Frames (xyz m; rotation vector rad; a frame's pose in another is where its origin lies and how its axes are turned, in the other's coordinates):
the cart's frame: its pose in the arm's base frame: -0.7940 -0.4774 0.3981 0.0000 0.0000 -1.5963
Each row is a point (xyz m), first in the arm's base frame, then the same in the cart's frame.
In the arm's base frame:
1: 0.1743 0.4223 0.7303
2: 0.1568 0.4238 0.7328
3: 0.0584 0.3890 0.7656
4: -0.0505 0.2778 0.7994
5: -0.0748 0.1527 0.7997
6: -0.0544 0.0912 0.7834
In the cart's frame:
1: -0.9241 0.9450 0.3322
2: -0.9252 0.9275 0.3347
3: -0.8879 0.8300 0.3675
4: -0.7739 0.7240 0.4013
5: -0.6482 0.7029 0.4016
6: -0.5873 0.7249 0.3853

